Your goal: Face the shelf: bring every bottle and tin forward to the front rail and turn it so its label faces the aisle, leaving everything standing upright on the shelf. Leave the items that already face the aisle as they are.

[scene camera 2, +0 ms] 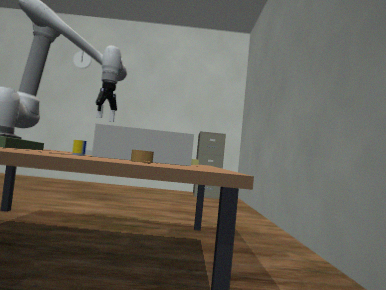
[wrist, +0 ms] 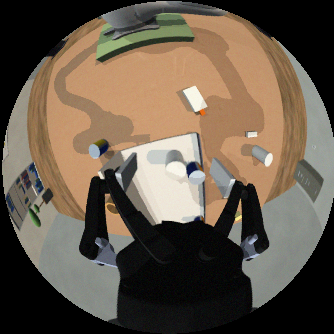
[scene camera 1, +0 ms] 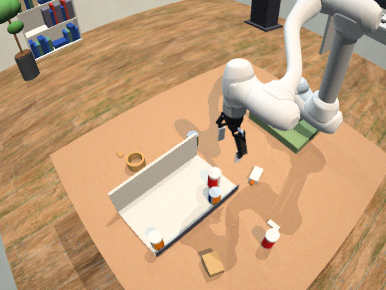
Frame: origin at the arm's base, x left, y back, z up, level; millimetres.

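Seen in the pictures: gripper, fingertip midpoint: (scene camera 2: pixel 105 119) (wrist: pixel 174 162) (scene camera 1: pixel 229 150).
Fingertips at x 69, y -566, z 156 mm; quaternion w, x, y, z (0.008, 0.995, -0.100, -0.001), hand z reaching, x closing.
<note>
A point is followed by its place in that frame.
The white shelf (scene camera 1: pixel 165 210) @(x 41, y -892, z -40 mm) (wrist: pixel 155 190) @(x -27, y -780, z -40 mm) has a dark front rail (scene camera 1: pixel 200 222) @(x 178, y -810, z -42 mm) and a tall back panel (scene camera 2: pixel 145 145) @(x -113, y -840, z 26 mm). A red tin with a white top (scene camera 1: pixel 214 178) @(x 88, y -657, z 55 mm) (wrist: pixel 175 167) @(x 69, y -628, z 59 mm) stands upright at the shelf's right end, set back from the rail. A blue-and-orange tin (scene camera 1: pixel 215 195) @(x 146, y -699, z 30 mm) (wrist: pixel 195 173) @(x 128, y -673, z 30 mm) stands in front of it, by the rail, with blue and orange both showing in scene view 1. An orange tin (scene camera 1: pixel 156 240) @(x 178, y -1018, z 56 mm) stands at the front left corner, orange side forward. My gripper (scene camera 1: pixel 230 146) @(x 69, y -566, z 156 mm) (scene camera 2: pixel 105 118) @(x 69, y -566, z 156 mm) (wrist: pixel 174 162) @(x 69, y -566, z 156 mm) is open and empty, above the shelf's right end.
A yellow-and-blue tin (scene camera 2: pixel 79 147) @(x -230, y -559, z -17 mm) (wrist: pixel 98 148) @(x -178, y -545, z 15 mm) stands behind the shelf. Another red tin (scene camera 1: pixel 270 238) @(x 451, y -670, z 46 mm) stands on the table at the front right. A white box (scene camera 1: pixel 256 174) @(x 161, y -447, z -26 mm) (wrist: pixel 194 99) @(x 154, y -448, z -26 mm), a tan block (scene camera 1: pixel 212 263) @(x 370, y -897, z -4 mm) and a wooden ring (scene camera 1: pixel 129 166) @(x -259, y -902, z -21 mm) (scene camera 2: pixel 142 156) @(x -318, y -868, z -29 mm) surround the shelf.
</note>
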